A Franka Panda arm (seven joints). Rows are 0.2 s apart.
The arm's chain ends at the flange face. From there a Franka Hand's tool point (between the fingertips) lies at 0.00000 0.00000 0.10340 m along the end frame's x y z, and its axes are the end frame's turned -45 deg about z.
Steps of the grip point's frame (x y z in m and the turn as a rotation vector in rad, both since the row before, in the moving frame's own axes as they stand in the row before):
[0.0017 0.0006 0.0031 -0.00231 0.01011 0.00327]
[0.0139 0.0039 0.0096 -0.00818 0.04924 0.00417]
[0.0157 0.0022 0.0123 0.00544 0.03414 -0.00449]
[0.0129 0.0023 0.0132 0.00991 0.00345 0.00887]
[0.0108 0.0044 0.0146 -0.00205 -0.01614 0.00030]
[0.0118 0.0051 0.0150 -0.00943 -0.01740 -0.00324]
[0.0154 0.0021 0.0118 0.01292 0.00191 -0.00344]
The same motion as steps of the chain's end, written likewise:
[0.0007 -0.0002 0.0031 0.00552 0.00878 0.00327]
[0.0084 -0.0041 0.0097 0.02903 0.04060 0.00417]
[0.0106 -0.0066 0.0124 0.02799 0.02029 -0.00449]
[0.0112 -0.0065 0.0132 0.00945 -0.00457 0.00887]
[0.0118 -0.0059 0.0146 -0.01286 -0.00996 0.00030]
[0.0125 -0.0067 0.0150 -0.01897 -0.00564 -0.00324]
[0.0132 -0.0083 0.0118 0.01049 -0.00779 -0.00344]

